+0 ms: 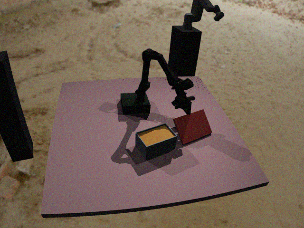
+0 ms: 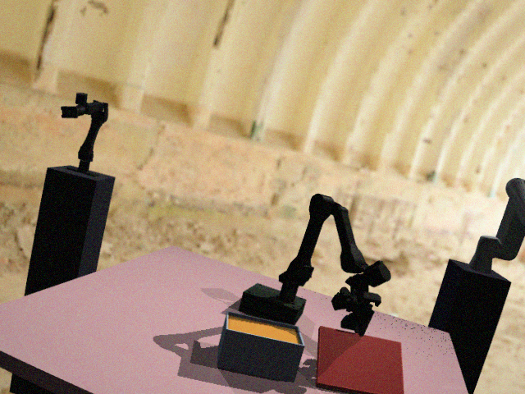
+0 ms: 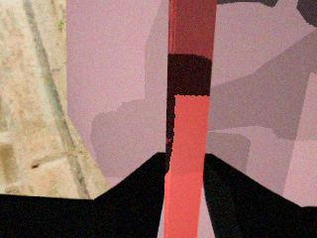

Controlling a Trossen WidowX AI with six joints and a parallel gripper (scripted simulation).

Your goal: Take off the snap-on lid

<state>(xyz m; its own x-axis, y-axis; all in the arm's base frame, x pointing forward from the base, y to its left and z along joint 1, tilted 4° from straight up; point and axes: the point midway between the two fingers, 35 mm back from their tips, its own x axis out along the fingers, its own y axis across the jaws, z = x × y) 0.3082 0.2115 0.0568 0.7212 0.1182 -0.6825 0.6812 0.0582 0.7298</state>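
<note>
The red lid lies 6 cm ahead of my gripper tip, 5 cm below it and 1 cm to the left of it. Also, from my gripper tip: storage box: 28 cm to the right, 10 cm ahead, 6 cm below.
</note>
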